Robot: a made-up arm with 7 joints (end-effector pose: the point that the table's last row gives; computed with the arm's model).
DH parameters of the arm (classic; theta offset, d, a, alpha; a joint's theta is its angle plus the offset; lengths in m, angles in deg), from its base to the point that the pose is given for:
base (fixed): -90 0.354 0.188 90
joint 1: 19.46 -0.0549 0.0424 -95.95
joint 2: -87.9 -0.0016 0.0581 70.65
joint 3: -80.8 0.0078 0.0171 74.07
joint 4: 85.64 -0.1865 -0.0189 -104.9
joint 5: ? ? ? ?
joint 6: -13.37 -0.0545 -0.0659 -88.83
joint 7: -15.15 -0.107 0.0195 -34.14
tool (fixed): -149.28 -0.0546 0 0
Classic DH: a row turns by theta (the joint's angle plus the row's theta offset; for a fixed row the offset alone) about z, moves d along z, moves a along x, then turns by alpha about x.
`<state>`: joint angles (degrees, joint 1 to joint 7).
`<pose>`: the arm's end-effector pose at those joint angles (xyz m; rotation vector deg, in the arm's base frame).
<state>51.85 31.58 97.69 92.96 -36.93 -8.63 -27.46</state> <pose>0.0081 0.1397 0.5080 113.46 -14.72 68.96</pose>
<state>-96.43 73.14 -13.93 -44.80 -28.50 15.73 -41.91</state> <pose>0.1880 -0.0007 0.0457 110.13 18.02 -96.80</pose>
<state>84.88 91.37 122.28 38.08 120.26 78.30 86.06</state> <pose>0.2357 0.1230 0.4053 55.32 34.22 -150.05</pose>
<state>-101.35 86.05 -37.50 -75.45 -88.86 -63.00 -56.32</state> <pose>0.0920 0.0286 -0.0050 9.20 -38.90 169.51</pose>
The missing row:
joint 5: -16.5 -0.0954 -0.008 90
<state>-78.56 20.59 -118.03 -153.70 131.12 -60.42 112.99</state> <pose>-0.0415 -0.2357 0.3037 -37.53 73.50 57.57</pose>
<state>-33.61 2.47 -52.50 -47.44 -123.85 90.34 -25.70</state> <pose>0.0396 -0.3774 0.2200 -93.47 24.59 44.51</pose>
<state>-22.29 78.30 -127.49 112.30 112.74 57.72 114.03</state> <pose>-0.1970 -0.0826 0.2641 25.20 46.00 -45.53</pose>
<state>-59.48 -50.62 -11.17 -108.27 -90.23 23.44 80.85</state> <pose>-0.2054 -0.2695 0.2493 -43.88 -76.21 -67.90</pose>
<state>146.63 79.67 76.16 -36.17 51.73 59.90 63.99</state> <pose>0.2463 0.1685 0.3803 -48.45 103.00 -138.01</pose>
